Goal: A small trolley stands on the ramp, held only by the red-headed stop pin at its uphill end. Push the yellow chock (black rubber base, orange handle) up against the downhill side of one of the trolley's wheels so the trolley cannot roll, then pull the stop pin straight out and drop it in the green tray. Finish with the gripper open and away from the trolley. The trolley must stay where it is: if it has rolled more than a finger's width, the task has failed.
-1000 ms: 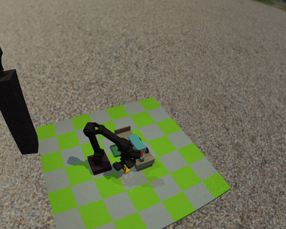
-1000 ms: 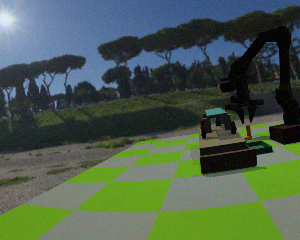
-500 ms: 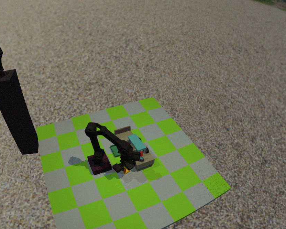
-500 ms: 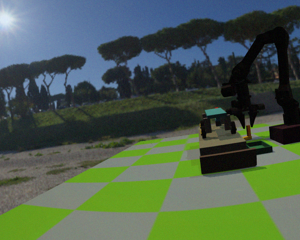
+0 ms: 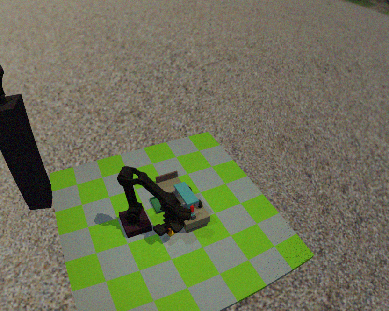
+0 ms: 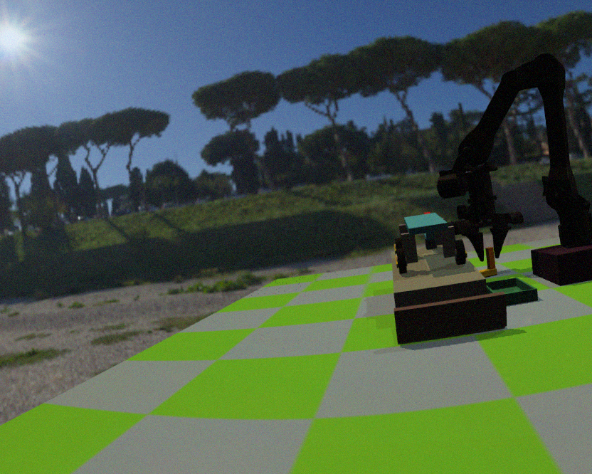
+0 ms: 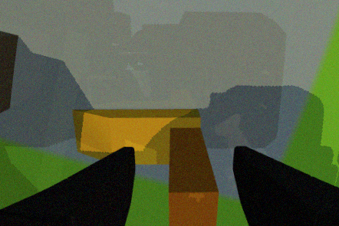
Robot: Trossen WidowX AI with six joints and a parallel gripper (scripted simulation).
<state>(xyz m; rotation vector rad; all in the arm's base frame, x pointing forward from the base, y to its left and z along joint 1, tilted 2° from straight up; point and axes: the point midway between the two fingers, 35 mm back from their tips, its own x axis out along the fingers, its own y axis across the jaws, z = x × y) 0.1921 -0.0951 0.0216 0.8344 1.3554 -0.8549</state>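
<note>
The teal trolley lies 13 cm ahead of my gripper tip, 16 cm to the left of it and 7 cm above it. The rest, counted from my gripper tip: red-headed stop pin 13 cm ahead, 4 cm to the left, 9 cm above; then green tray 2 cm behind, 23 cm to the left, 4 cm below; then yellow chock 2 cm ahead, 1 cm to the left, 2 cm below.
</note>
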